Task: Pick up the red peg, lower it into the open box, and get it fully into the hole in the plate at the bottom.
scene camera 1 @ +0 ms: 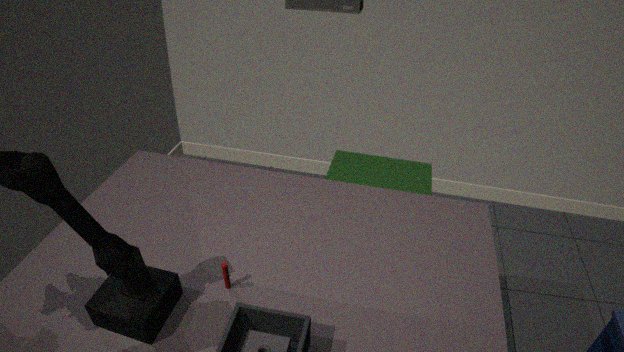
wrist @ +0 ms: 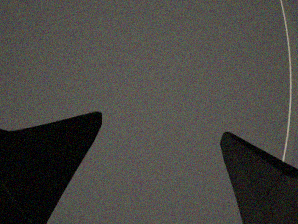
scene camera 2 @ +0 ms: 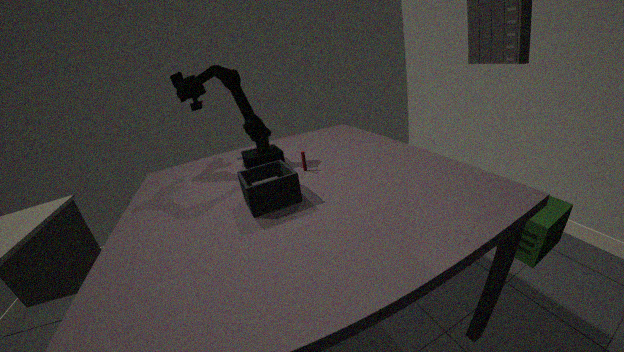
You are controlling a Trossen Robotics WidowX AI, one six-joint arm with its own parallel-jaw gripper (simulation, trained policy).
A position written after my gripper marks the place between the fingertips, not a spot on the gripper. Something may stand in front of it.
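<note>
My gripper point(wrist: 162, 128), visible. Dark box point(scene camera 2: 275, 194), visible; out of frame in the wrist view.
</note>
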